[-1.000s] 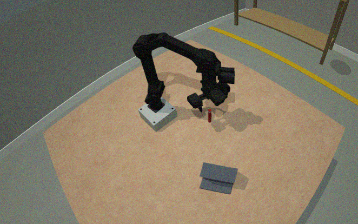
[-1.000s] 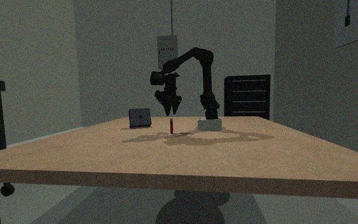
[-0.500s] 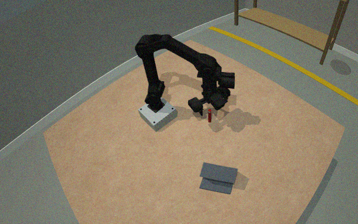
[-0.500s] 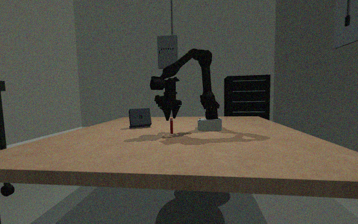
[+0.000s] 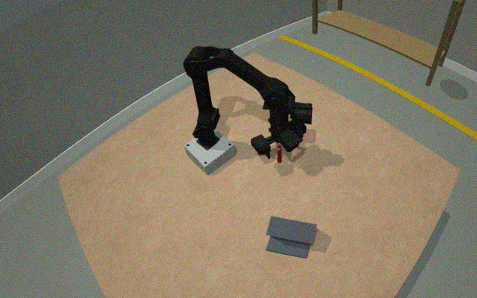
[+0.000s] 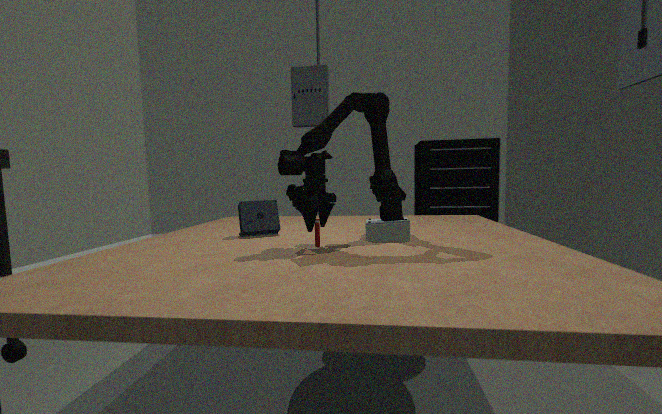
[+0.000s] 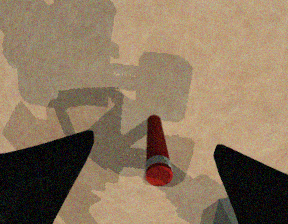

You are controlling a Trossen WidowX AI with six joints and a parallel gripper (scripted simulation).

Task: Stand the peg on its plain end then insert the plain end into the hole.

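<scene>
My gripper tip is 10 mm below the red peg. Also, from my gripper tip: grey sloped panel (220 mm ahead, 210 mm to the right, 10 mm above).
</scene>
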